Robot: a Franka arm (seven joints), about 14 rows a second.
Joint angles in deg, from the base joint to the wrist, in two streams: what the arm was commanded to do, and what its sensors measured. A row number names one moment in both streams.
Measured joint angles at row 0: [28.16 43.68 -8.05 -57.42 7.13 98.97 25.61]
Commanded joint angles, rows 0 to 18: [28.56 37.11 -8.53 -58.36 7.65 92.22 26.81]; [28.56 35.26 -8.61 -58.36 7.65 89.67 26.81]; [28.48 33.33 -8.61 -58.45 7.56 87.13 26.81]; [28.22 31.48 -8.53 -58.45 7.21 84.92 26.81]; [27.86 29.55 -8.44 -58.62 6.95 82.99 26.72]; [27.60 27.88 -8.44 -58.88 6.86 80.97 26.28]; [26.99 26.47 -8.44 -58.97 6.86 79.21 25.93]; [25.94 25.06 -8.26 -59.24 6.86 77.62 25.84]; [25.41 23.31 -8.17 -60.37 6.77 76.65 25.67]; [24.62 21.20 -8.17 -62.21 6.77 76.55 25.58]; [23.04 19.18 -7.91 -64.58 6.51 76.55 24.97]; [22.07 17.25 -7.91 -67.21 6.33 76.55 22.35]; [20.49 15.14 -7.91 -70.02 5.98 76.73 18.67]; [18.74 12.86 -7.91 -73.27 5.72 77.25 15.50]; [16.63 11.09 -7.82 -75.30 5.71 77.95 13.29]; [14.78 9.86 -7.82 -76.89 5.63 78.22 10.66]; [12.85 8.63 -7.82 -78.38 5.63 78.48 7.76]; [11.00 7.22 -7.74 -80.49 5.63 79.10 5.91]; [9.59 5.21 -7.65 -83.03 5.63 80.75 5.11]
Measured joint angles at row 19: [12.06 11.14 -8.59 -74.99 6.43 77.00 8.22]
